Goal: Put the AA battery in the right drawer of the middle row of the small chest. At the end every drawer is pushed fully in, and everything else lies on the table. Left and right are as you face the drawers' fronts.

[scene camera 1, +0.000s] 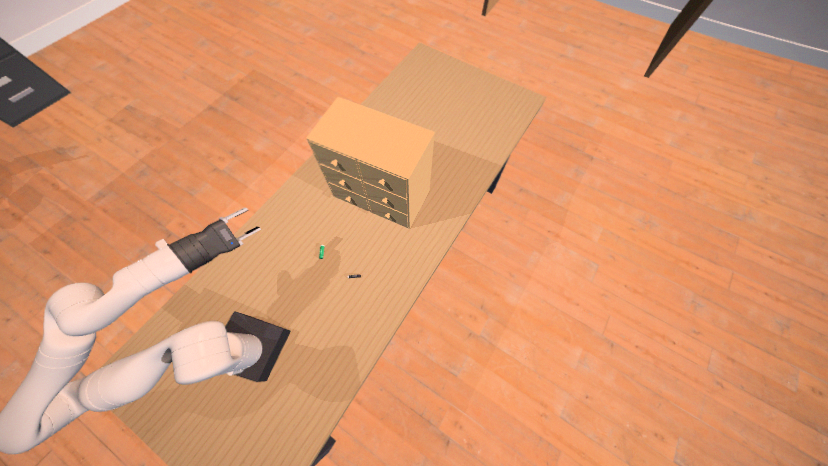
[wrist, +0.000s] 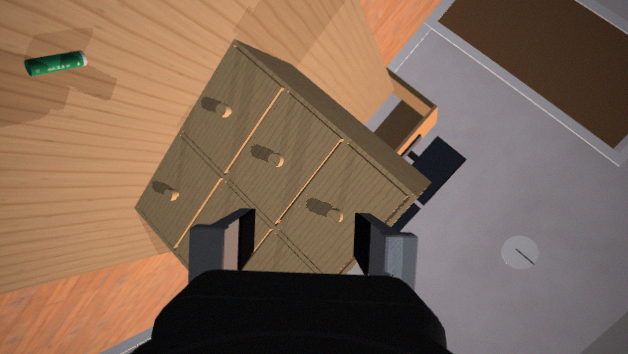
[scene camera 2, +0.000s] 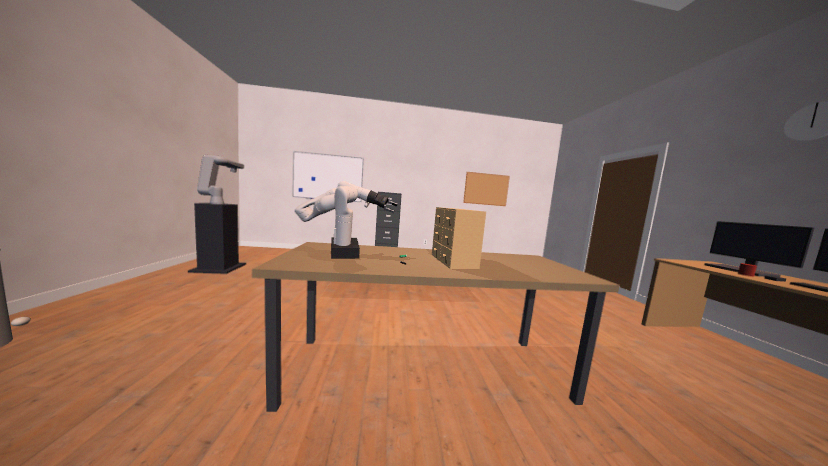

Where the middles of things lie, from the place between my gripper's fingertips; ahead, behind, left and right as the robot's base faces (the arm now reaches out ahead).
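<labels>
Measured from my hand, the green battery (wrist: pixel 47 64) is 290 mm below it, 60 mm ahead of it and 80 mm to the right of it. There is a small wooden chest (scene camera 1: pixel 406 150) too, and I find it 130 mm below my hand, 370 mm ahead of it and 130 mm to the right of it.
</labels>
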